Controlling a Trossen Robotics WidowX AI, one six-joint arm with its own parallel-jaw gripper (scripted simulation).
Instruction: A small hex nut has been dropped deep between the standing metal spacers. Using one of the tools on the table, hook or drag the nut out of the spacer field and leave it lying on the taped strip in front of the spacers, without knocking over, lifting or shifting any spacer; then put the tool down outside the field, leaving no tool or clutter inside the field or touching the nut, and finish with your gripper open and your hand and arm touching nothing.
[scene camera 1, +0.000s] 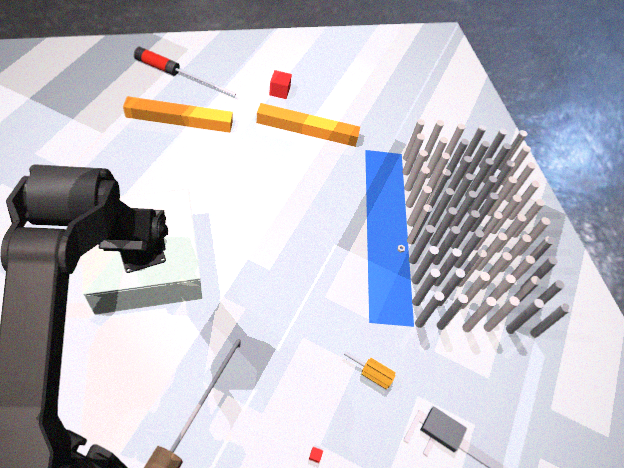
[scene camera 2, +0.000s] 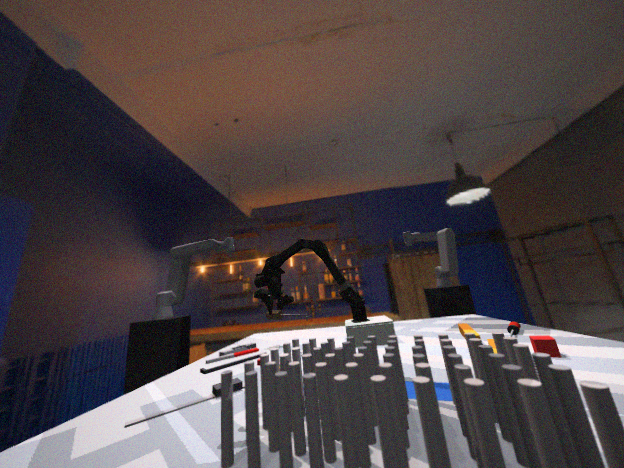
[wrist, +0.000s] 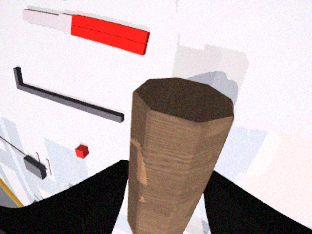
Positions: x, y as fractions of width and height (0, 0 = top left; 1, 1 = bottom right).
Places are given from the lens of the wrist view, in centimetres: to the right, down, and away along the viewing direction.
my gripper (wrist: 0.54, 0.74): 1, 3, 9
wooden-handled tool (wrist: 0.57, 0.54): 1, 0, 5
